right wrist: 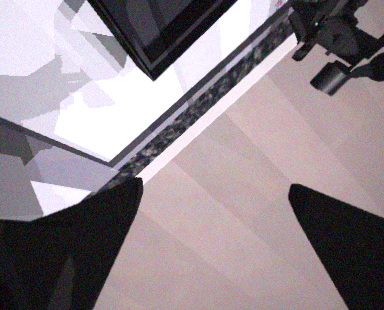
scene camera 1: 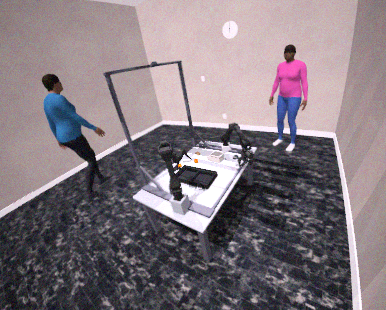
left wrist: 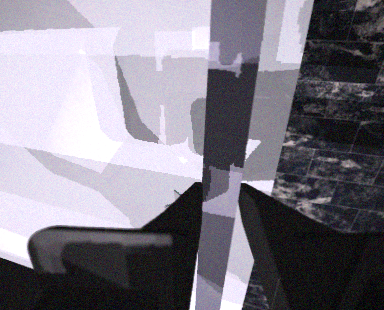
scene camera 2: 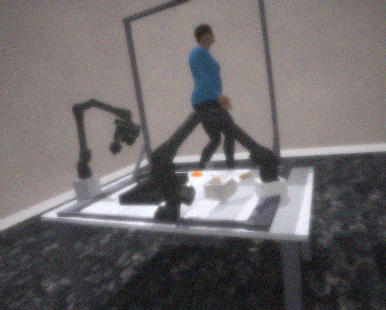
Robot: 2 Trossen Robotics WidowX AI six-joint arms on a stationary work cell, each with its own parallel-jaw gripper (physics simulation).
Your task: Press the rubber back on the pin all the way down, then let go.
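Frame: origin at the left arm's base, x ahead, y left, z up, level; centimetres.
Where they show: left gripper, fingertip midpoint: [right wrist: 290,8] [scene camera 1: 240,167] [left wrist: 219,189] [scene camera 2: 176,220]; right gripper, fingertip midpoint: [right wrist: 215,187] [scene camera 1: 189,165] [scene camera 2: 116,149]; left arm's base, link origin: [scene camera 1: 225,144] [scene camera 2: 269,179]; right arm's base, link origin: [scene camera 1: 178,197] [scene camera 2: 85,177].
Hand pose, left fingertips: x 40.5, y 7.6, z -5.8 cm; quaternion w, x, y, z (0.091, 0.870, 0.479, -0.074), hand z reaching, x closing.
Each offset is from my left fingertips to the top centre of the thing. "spot": to the spot under its first point.
A tiny pink spot @(spot: dx +1.1, dy -4.0, dz -0.8 cm) [right wrist: 280,3], likely the rubber back, shows at the top edge of the right wrist view, by the table's edge rail. In the left wrist view no pink shows; thin dark lines @(spot: dx -0.2, dy -3.7, dz -1.2 cm) [left wrist: 174,195] stick out beside the left finger, which may hide the rest. My left gripper [left wrist: 219,189] [scene camera 2: 167,214] is low near the table's edge rail, its fingers nearly shut with a narrow gap, and no held thing shows between them. My right gripper [right wrist: 215,187] [scene camera 2: 116,147] is open and empty, raised at the other end of the table, far from the pink spot.
A black tray [right wrist: 153,75] [scene camera 1: 216,178] lies between the arms. A small white box @(spot: dx -16.9, dy -21.5, dz +4.6 cm) [scene camera 1: 216,157] [scene camera 2: 220,193] and orange items [scene camera 1: 196,161] [scene camera 2: 197,174] are on the table. A grey rail [left wrist: 232,100] runs along the table edge. A tall grey frame [scene camera 1: 120,107] stands over one side.
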